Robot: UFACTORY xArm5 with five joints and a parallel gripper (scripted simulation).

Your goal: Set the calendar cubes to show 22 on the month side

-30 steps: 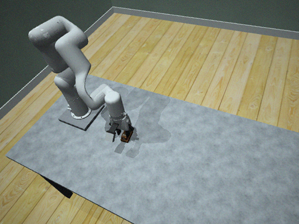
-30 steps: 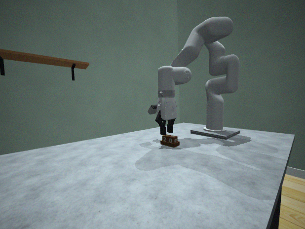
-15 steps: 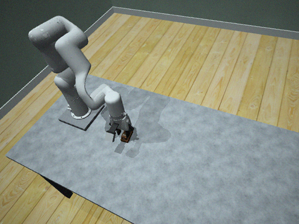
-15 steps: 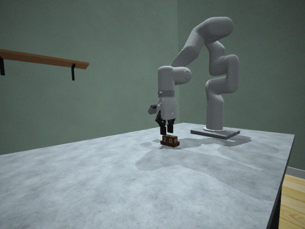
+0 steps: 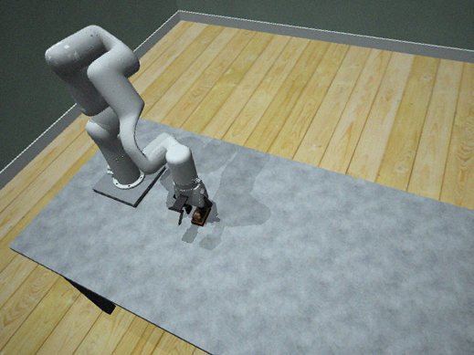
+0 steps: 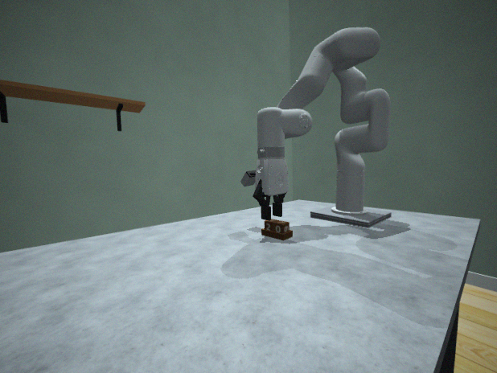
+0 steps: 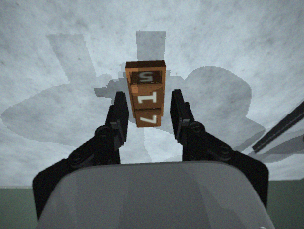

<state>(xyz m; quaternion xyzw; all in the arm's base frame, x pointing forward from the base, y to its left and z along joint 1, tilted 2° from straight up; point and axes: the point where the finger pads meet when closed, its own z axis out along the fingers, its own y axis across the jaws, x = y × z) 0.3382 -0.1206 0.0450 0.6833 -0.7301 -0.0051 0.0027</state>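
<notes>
Now: the date cube 40 mm below my hand. The rest, counted from my hand: brown calendar tray 60 mm below, 20 mm to the left.
</notes>
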